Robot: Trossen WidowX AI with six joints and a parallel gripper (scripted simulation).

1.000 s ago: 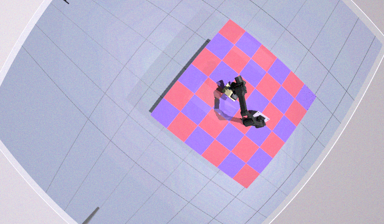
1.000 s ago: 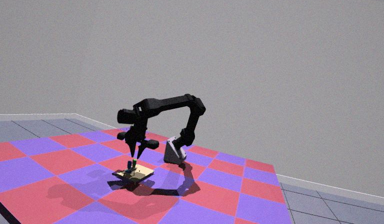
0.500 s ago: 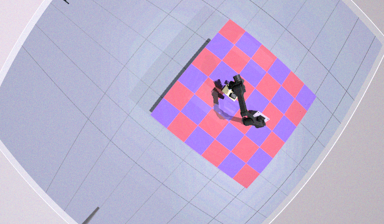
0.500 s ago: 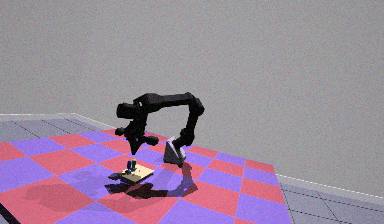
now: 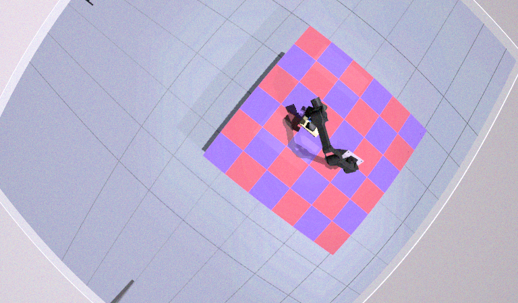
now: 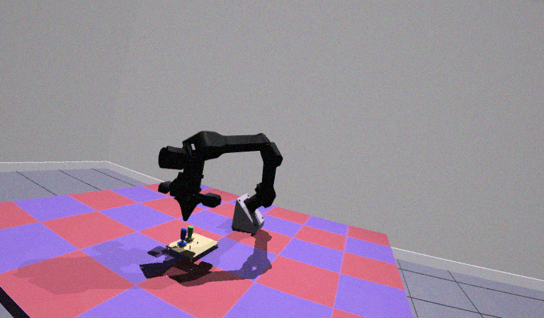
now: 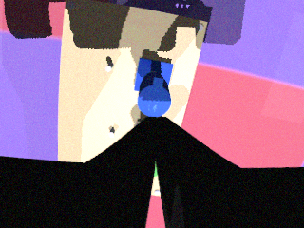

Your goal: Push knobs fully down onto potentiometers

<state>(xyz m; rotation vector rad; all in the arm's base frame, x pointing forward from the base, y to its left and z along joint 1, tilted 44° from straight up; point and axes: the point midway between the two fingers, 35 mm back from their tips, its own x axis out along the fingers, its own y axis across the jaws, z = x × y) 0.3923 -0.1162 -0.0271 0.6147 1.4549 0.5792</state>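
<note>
The blue knob is 40 mm below my gripper tip. Also, from my gripper tip: green knob 50 mm below, 50 mm behind.
</note>
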